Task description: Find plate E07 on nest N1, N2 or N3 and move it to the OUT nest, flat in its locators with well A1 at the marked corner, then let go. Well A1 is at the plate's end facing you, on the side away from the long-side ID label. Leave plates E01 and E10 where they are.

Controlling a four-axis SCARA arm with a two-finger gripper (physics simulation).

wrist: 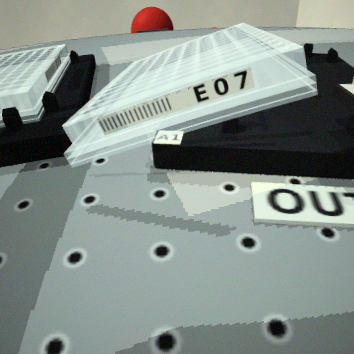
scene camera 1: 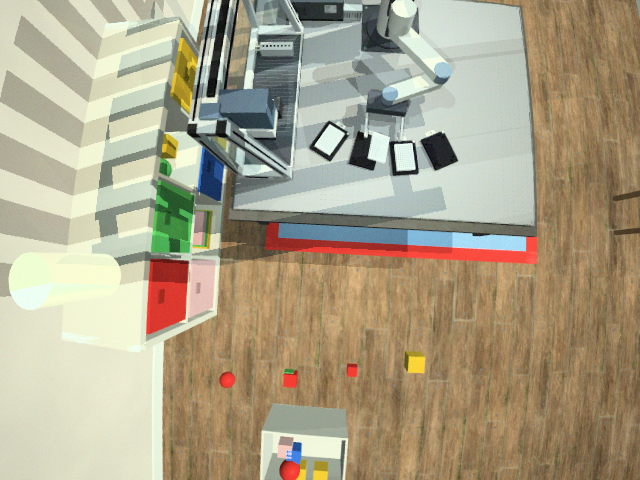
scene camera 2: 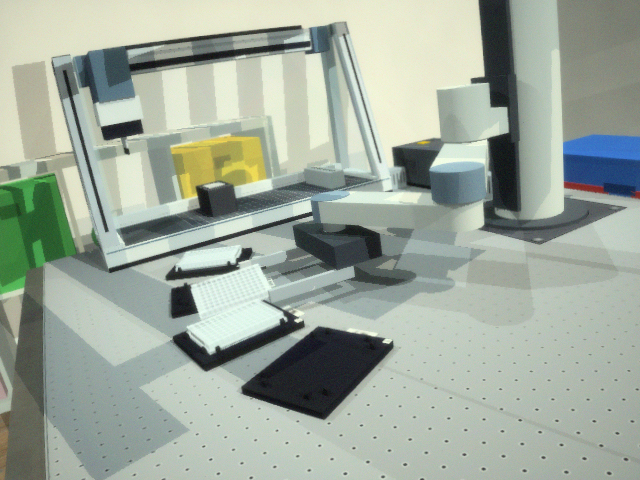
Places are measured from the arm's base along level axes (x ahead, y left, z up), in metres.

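Pixels of known places: gripper, between the fingertips: (wrist: 154,73) (scene camera 1: 382,139) (scene camera 2: 253,281); arm's base, origin of its link: (scene camera 2: 529,218).
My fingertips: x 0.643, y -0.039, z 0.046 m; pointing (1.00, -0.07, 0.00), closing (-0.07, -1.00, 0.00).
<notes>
For each thing: its middle in the pictures, then the offset to it from my fingertips. "spot": a spot on its surface instead.
- Plate E07, middle of its body: (wrist: 184,69) (scene camera 2: 231,290) (scene camera 1: 378,147) dx +0.038, dy -0.015, dz -0.010 m
- black OUT nest, middle of its body: (wrist: 281,81) (scene camera 2: 215,290) (scene camera 1: 365,150) dx +0.050, dy -0.074, dz -0.023 m
- A1 marker, a spot on its surface: (wrist: 168,136) spot: dx -0.026, dy -0.003, dz -0.013 m
- gantry frame, a spot on its surface: (scene camera 2: 87,155) spot: dx +0.184, dy -0.475, dz +0.233 m
- black nest, middle of its body: (scene camera 2: 320,363) (scene camera 1: 439,150) dx +0.025, dy +0.279, dz -0.023 m
Plate E07 (scene camera 1: 378,147) (scene camera 2: 230,289) (wrist: 190,75), clear-white with its ID label facing the wrist camera, lies tilted across one side of the black OUT nest (scene camera 1: 360,155) (scene camera 2: 182,300) (wrist: 290,125). Its low side hangs past the nest's edge, beside the neighbouring nest. The A1 marker (wrist: 168,137) shows at the nest's near corner, just under the plate's lower edge. Whether the low side touches the table is unclear. My gripper (scene camera 1: 384,134) (scene camera 2: 262,279) is open and empty, its long fingers reaching towards the plate's robot-side end. The fingers do not show in the wrist view.
A plate (scene camera 1: 404,156) (scene camera 2: 237,325) (wrist: 22,82) sits in the nest on E07's low side. Another plate (scene camera 1: 330,140) (scene camera 2: 209,258) sits in the nest nearest the gantry frame (scene camera 2: 87,155). A black nest (scene camera 1: 439,150) (scene camera 2: 317,369) without a plate is at the far end.
</notes>
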